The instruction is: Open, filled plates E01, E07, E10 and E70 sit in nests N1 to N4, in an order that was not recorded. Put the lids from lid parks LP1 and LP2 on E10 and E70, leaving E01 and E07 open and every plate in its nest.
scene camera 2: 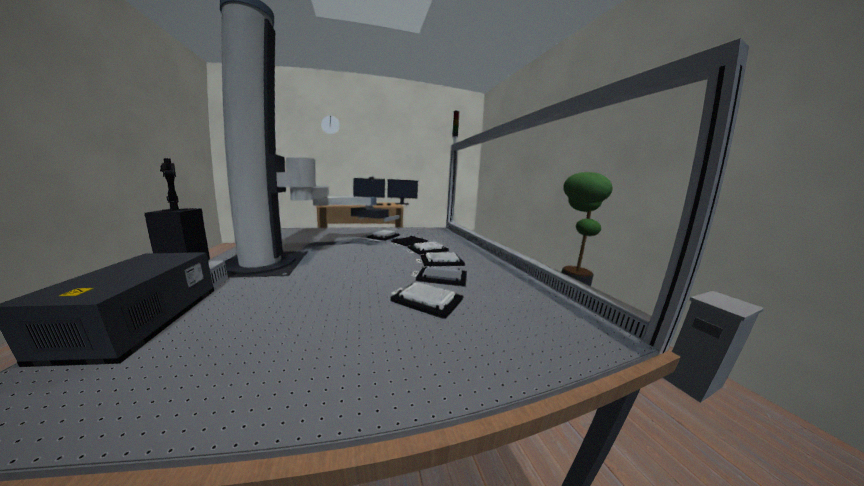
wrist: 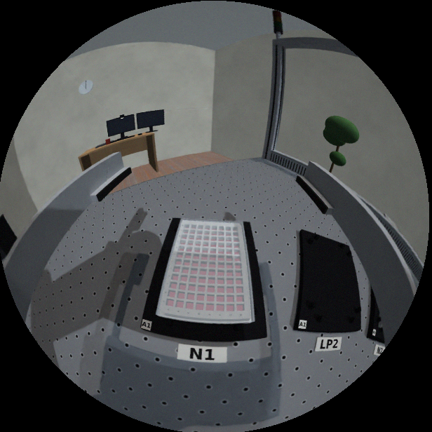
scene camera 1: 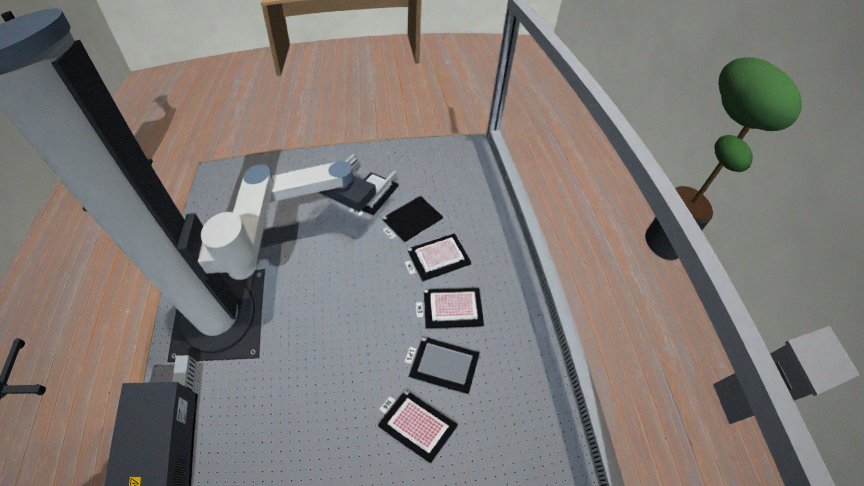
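Where they show: gripper, fingertip midpoint: (scene camera 1: 374,164); arm's base, origin of the base link: (scene camera 2: 261,265) (scene camera 1: 218,316).
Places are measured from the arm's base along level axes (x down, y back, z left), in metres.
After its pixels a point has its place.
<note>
My gripper (scene camera 1: 374,168) @(y -0.529, x -0.136, z 0.443 m) (scene camera 2: 384,215) @(y -0.529, x -0.136, z 0.443 m) (wrist: 213,157) is open and empty, above nest N1 (wrist: 210,331) with a finger to each side. The pink-filled plate (scene camera 1: 374,182) @(y -0.525, x -0.042, z 0.452 m) (scene camera 2: 384,233) @(y -0.514, x -0.041, z 0.384 m) (wrist: 207,270) in N1 looks glossy, with a clear lid on it, and sits level. Lid park LP2 (scene camera 1: 413,218) @(y -0.644, x -0.023, z 0.287 m) (scene camera 2: 409,240) @(y -0.640, x -0.023, z 0.283 m) (wrist: 327,285) is bare black. Open pink plates sit in N2 (the plate (scene camera 1: 439,253) @(y -0.704, x -0.037, z 0.128 m) (scene camera 2: 428,246) @(y -0.695, x -0.039, z 0.093 m)), N3 (the plate (scene camera 1: 453,305) @(y -0.714, x -0.037, z -0.053 m) (scene camera 2: 442,258) @(y -0.704, x -0.038, z -0.091 m)) and N4 (the plate (scene camera 1: 418,424) @(y -0.569, x -0.039, z -0.376 m) (scene camera 2: 426,295) @(y -0.560, x -0.038, z -0.394 m)). A clear grey lid (scene camera 1: 445,362) @(y -0.664, x -0.031, z -0.218 m) (scene camera 2: 441,274) @(y -0.652, x -0.031, z -0.239 m) lies in LP1 (scene camera 1: 444,382) @(y -0.653, x -0.023, z -0.270 m). Plate codes are not legible.
The arm's column (scene camera 1: 120,181) @(y -0.059, x -0.617, z -0.046 m) (scene camera 2: 248,132) @(y -0.028, x -0.475, z -0.069 m) stands at the left of the perforated table. A dark control box (scene camera 1: 151,429) @(y 0.093, x -0.128, z -0.372 m) (scene camera 2: 108,302) @(y 0.035, x -0.122, z -0.531 m) is near it. A framed screen (scene camera 1: 604,102) @(y -1.020, x -0.620, z 0.073 m) (scene camera 2: 580,102) @(y -1.004, x -0.596, z -0.381 m) runs along the right edge, beyond the curved row of nests.
</note>
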